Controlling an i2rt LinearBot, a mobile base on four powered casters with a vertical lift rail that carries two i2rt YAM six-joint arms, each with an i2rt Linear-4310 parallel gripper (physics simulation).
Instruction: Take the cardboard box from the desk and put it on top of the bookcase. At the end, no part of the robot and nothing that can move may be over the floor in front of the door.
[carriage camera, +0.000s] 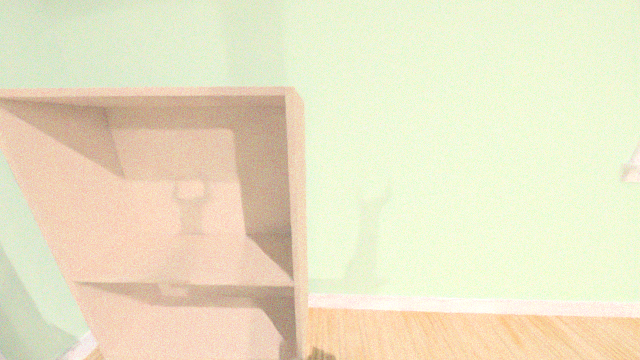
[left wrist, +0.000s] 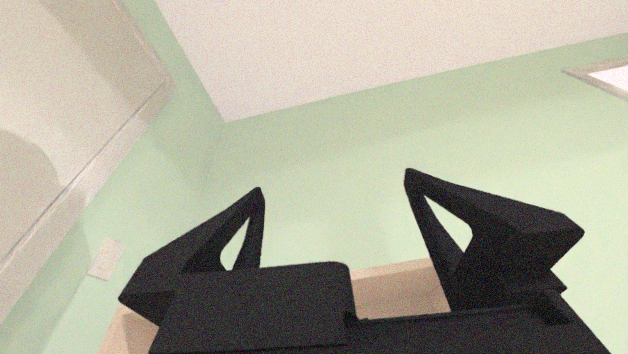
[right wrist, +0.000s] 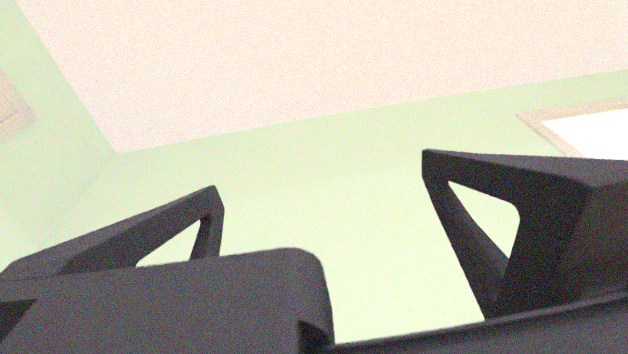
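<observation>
Pictures show a pale wooden bookcase, a white door and a light switch, together with the left gripper and the right gripper.
</observation>
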